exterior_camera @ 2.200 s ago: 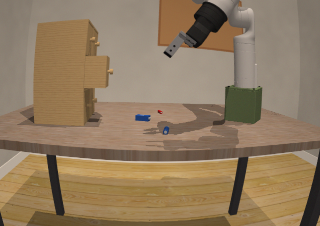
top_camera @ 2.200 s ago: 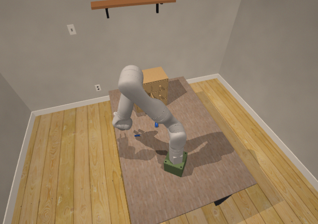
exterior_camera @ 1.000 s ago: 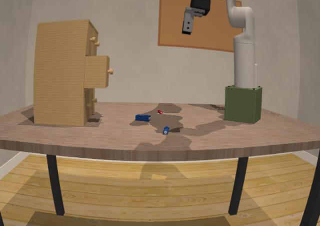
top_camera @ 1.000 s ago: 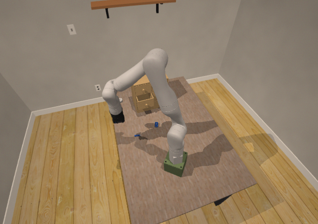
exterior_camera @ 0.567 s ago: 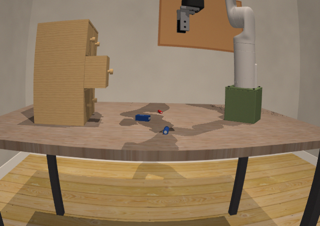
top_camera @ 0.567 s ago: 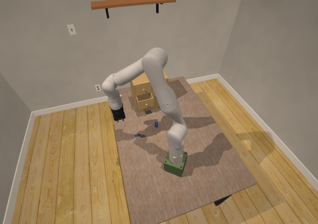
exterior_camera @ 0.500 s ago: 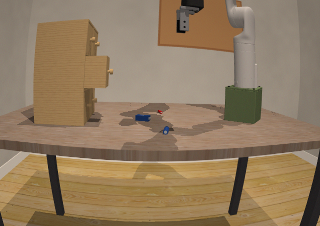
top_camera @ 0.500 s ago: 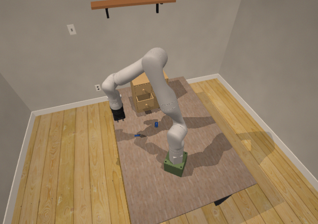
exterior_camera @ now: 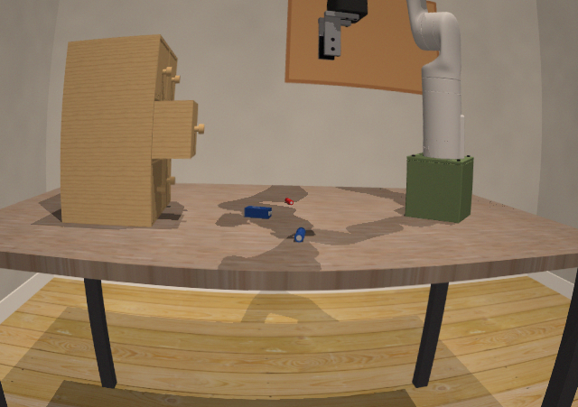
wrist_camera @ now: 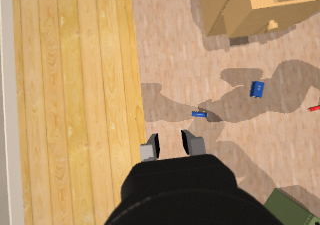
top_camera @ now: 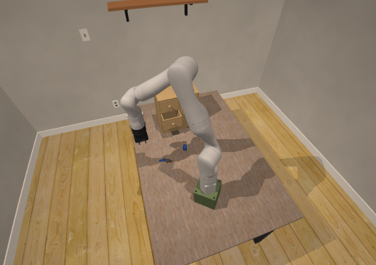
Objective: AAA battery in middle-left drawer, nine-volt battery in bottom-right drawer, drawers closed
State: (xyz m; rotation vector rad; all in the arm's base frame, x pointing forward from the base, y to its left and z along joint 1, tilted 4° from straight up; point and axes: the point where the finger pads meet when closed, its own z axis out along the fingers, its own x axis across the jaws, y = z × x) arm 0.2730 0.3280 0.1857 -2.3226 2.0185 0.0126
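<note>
The red cylinder battery lies 460 mm to the right of my hand, 280 mm below it and 50 mm ahead of it. From my hand the other things lie so: blue AAA battery (280 mm below, 100 mm to the right, 30 mm ahead); then blue nine-volt battery (280 mm below, 270 mm to the right, 100 mm ahead).
</note>
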